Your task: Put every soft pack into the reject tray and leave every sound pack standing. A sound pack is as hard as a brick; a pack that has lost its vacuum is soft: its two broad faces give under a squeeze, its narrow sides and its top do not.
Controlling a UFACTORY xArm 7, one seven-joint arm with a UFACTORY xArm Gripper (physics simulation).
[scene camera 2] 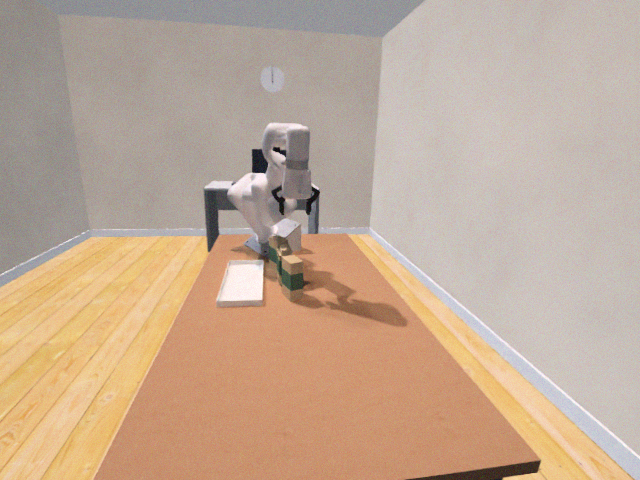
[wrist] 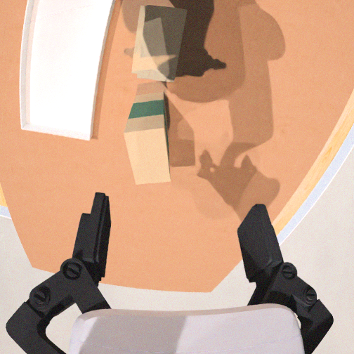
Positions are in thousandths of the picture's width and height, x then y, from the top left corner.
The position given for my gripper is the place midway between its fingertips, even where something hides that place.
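Note:
Scene camera 2 shows my gripper (scene camera 2: 460, 445) and a white reject tray (scene camera 2: 379, 595). The wrist view shows the tray (wrist: 171, 157) and my gripper (wrist: 510, 603) as well.

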